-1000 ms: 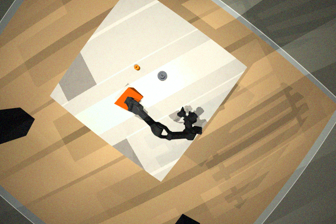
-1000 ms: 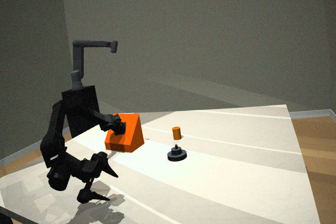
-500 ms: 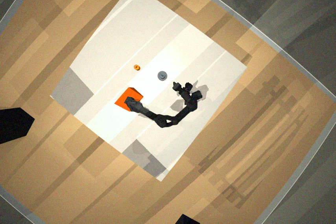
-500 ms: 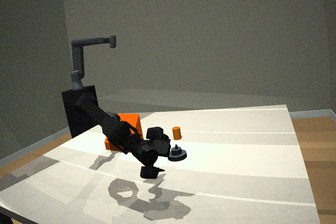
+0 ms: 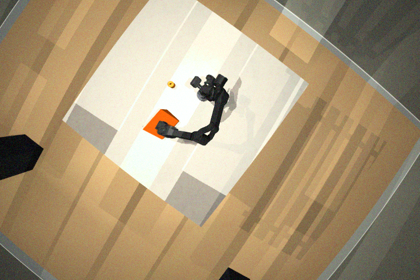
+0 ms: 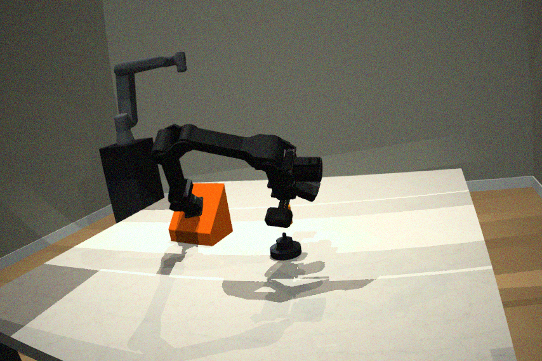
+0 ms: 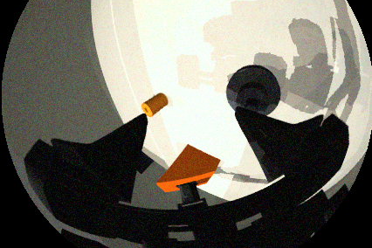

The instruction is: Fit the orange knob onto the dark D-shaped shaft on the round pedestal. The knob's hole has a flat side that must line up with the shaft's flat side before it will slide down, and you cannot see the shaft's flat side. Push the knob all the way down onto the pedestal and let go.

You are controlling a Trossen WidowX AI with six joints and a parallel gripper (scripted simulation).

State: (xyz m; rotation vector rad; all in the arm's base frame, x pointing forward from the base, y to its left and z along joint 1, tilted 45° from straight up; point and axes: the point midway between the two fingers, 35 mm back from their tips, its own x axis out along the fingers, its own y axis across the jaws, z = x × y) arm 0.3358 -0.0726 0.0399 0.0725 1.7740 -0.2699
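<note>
My gripper tip is now 16 cm to the right of the orange knob, 8 cm above it and 7 cm past it. Also, from my gripper tip: round dark pedestal 7 cm below, 5 cm to the right, 1 cm behind.
</note>
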